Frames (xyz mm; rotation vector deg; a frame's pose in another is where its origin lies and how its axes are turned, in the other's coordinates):
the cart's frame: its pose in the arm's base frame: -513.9 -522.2 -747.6 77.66 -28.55 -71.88
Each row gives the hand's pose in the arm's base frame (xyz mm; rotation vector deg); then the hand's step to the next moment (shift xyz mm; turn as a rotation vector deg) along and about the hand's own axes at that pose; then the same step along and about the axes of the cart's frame.
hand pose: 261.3 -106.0 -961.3 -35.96 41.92 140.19
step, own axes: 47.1 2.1 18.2 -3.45 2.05 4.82
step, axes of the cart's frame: -31.5 -32.2 22.9 -2.55 5.59 1.29
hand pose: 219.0 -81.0 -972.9 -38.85 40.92 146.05
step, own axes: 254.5 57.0 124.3 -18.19 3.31 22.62
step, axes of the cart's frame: -158.7 -145.8 192.5 -13.76 25.77 -0.30
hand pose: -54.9 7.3 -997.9 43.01 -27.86 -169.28
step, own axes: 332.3 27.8 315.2 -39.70 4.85 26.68
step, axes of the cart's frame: -211.7 -62.7 402.3 -15.36 43.72 -12.82
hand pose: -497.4 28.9 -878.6 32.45 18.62 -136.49
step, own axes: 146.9 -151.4 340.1 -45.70 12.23 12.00
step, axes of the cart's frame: -113.5 124.0 363.2 -9.55 38.47 -28.47
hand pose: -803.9 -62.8 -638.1 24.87 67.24 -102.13
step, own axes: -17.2 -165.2 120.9 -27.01 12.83 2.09
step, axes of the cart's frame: -29.5 119.8 164.2 -5.51 18.44 -22.98
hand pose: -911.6 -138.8 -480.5 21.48 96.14 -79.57
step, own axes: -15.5 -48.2 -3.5 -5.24 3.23 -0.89
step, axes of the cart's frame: -18.2 29.5 37.1 -2.11 2.76 -5.16
